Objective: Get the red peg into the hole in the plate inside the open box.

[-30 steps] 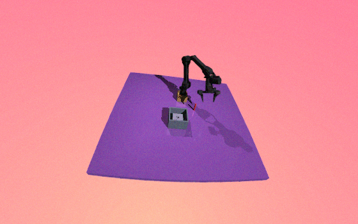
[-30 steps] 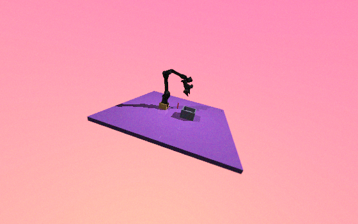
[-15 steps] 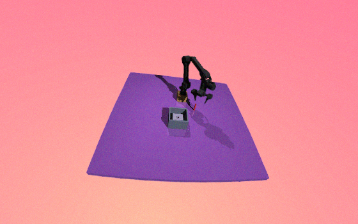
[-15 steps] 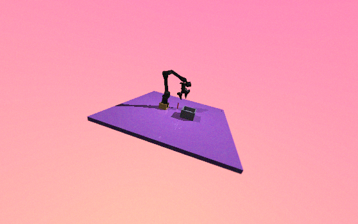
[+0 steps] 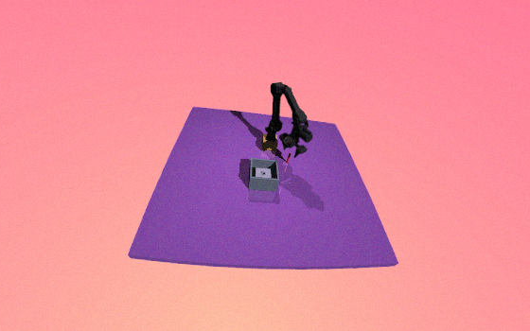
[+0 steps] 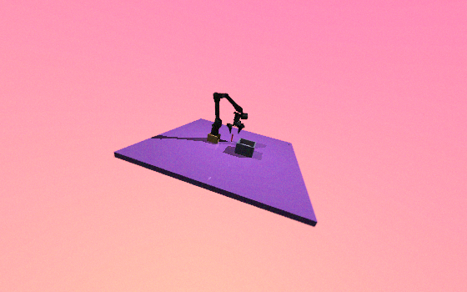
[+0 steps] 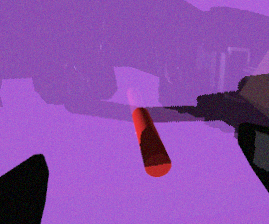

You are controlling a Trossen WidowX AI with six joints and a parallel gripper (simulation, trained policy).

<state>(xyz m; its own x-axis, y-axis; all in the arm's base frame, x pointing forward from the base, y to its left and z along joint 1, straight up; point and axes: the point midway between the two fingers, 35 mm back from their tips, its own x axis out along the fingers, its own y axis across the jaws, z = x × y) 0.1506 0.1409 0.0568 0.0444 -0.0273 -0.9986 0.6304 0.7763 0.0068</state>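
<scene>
Now: gripper tip 2 cm past the red peg, 1 cm to the right of it and 5 cm above it. The rest, counted from my gripper tip: grey box (19 cm ahead, 13 cm to the right, 6 cm below); plate (19 cm ahead, 13 cm to the right, 5 cm below).
</scene>
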